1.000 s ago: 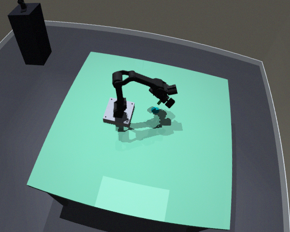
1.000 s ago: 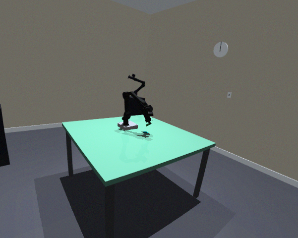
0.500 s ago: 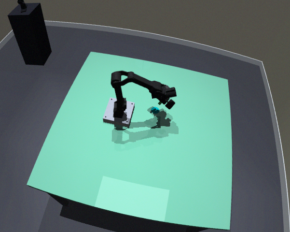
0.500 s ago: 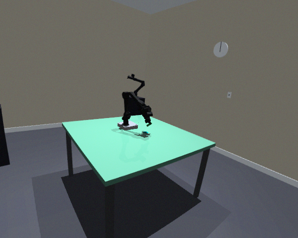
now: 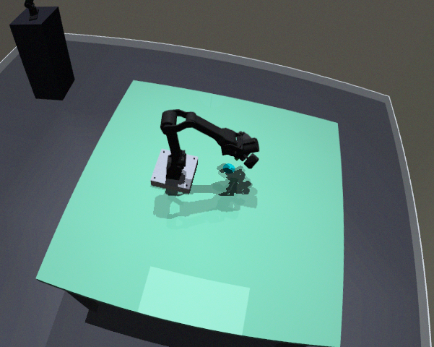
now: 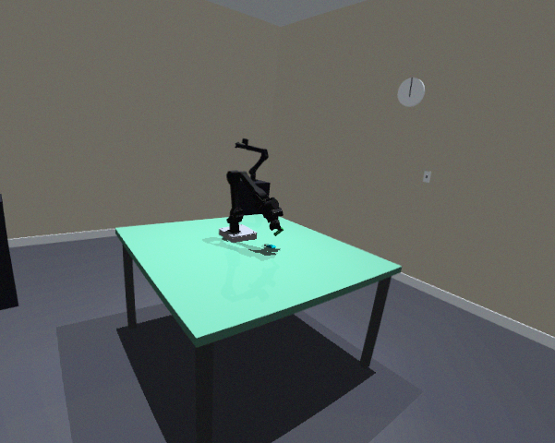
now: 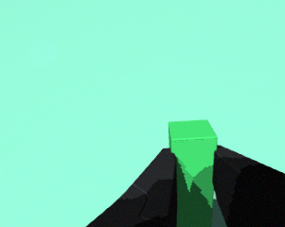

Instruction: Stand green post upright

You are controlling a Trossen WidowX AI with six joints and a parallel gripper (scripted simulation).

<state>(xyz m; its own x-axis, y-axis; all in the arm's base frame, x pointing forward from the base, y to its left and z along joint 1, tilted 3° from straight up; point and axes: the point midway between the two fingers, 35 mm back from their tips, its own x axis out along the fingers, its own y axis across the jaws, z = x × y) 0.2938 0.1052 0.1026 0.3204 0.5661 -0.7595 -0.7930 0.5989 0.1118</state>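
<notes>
Now: the cyan circle 5 cm behind my gripper tip, 2 cm to the right of it and 12 cm below it. From my gripper tip the other things lie so: green post 1 cm behind, 1 cm to the right, 1 cm below.
</notes>
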